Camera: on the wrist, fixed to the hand. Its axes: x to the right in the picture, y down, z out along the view.
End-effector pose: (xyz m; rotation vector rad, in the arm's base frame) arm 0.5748 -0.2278 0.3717 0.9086 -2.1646 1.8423
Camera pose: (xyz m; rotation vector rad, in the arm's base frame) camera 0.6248 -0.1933 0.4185 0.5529 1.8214 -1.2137
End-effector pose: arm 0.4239 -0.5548 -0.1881 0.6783 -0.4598 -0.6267
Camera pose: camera 0.3959 -0.5616 -0.2591 0.1566 -0.9771 0.7538
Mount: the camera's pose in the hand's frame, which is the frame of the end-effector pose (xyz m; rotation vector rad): -0.0291 -0.0642 -0.0301 0.0331 -0.1830 1.5064
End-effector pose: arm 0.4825 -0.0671 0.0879 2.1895 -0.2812 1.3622
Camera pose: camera 0.4743 -0.0003 0.0512 -1.6036 1.8343 -1.3800
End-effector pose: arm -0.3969 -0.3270 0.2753 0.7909 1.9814 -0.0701
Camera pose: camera -0.4462 -0.3813 0.2976 1.9830 0.8171 0.6718
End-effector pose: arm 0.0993 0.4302 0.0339 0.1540 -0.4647 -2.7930
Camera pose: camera 0.1136 0.4882 -0.0141 -0.3267 -0.3948 -1.3150
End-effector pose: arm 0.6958 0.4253 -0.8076 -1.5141 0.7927 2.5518
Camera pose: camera 0.7548 0.4726 -0.8200 0.2691 -1.2823 -1.5958
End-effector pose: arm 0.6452 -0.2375 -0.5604 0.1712 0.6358 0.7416
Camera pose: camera 0.6479 -0.3064 -0.5938 0.7789 0.2447 2.1249
